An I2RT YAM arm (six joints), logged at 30 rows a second.
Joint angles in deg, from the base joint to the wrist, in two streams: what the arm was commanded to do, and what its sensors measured. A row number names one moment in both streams.
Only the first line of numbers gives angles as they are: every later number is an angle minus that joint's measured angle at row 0.
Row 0, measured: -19.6 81.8 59.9 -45.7 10.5 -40.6
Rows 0 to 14, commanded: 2.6 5.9 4.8 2.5 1.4 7.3; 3.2 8.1 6.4 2.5 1.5 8.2; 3.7 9.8 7.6 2.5 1.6 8.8; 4.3 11.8 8.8 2.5 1.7 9.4; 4.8 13.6 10.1 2.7 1.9 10.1; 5.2 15.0 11.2 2.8 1.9 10.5; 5.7 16.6 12.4 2.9 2.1 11.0; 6.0 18.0 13.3 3.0 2.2 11.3; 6.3 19.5 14.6 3.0 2.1 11.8; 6.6 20.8 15.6 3.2 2.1 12.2; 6.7 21.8 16.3 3.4 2.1 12.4; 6.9 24.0 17.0 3.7 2.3 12.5; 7.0 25.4 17.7 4.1 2.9 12.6; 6.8 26.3 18.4 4.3 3.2 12.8; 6.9 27.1 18.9 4.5 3.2 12.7
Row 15, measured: 6.0 25.1 17.2 3.1 3.1 10.6
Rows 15 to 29, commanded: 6.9 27.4 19.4 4.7 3.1 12.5; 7.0 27.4 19.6 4.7 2.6 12.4; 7.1 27.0 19.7 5.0 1.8 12.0; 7.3 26.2 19.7 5.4 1.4 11.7; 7.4 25.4 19.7 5.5 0.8 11.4; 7.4 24.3 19.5 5.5 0.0 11.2; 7.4 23.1 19.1 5.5 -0.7 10.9; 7.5 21.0 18.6 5.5 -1.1 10.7; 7.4 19.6 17.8 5.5 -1.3 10.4; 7.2 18.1 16.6 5.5 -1.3 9.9; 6.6 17.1 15.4 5.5 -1.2 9.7; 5.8 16.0 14.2 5.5 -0.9 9.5; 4.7 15.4 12.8 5.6 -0.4 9.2; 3.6 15.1 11.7 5.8 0.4 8.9; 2.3 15.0 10.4 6.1 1.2 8.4
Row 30, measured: 5.4 15.2 13.8 5.3 0.5 9.9
